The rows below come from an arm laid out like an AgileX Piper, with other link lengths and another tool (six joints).
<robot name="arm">
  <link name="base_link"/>
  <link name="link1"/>
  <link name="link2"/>
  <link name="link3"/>
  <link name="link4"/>
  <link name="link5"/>
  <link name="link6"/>
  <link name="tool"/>
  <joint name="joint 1" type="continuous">
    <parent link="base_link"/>
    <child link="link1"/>
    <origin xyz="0 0 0.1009"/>
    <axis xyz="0 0 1"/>
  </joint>
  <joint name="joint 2" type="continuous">
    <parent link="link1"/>
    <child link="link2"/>
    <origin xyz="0 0 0"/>
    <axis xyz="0 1 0"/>
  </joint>
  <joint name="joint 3" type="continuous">
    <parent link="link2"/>
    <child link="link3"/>
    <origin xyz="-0.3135 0 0.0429"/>
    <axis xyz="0 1 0"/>
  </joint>
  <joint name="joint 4" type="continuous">
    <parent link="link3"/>
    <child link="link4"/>
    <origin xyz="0.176 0 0.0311"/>
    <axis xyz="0.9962 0 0.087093"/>
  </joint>
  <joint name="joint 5" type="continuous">
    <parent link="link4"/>
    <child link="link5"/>
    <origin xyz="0 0 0"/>
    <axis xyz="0 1 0"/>
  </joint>
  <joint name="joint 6" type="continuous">
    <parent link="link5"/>
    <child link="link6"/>
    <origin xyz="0.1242 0 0.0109"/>
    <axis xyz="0.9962 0 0.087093"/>
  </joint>
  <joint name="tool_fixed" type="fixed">
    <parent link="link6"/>
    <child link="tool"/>
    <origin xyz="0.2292 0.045 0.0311" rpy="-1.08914 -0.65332 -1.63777"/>
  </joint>
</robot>
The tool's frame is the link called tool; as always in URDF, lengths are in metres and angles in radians. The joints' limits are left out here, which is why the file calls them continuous.
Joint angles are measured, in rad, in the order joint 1, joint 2, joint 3, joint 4, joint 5, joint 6. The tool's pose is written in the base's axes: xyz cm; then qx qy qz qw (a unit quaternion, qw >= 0). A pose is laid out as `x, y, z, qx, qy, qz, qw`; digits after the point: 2 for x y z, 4 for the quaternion.
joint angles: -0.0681 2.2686 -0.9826 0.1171 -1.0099 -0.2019
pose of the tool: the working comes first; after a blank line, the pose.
Where each joint sits with the arm in this pose, in the base's axes (m; each line is computed from the numbers above, not from the rounded line before):
joint 1: 0.0000 0.0000 0.1009
joint 2: 0.0000 0.0000 0.1009
joint 3: 0.2338 -0.0159 0.3136
joint 4: 0.3129 -0.0213 0.1534
joint 5: 0.3129 -0.0213 0.1534
joint 6: 0.4335 -0.0419 0.1298
the tool: 0.6656 -0.0347 0.0896

66.56, -3.47, 8.96, -0.6444, 0.2256, -0.6623, 0.3085
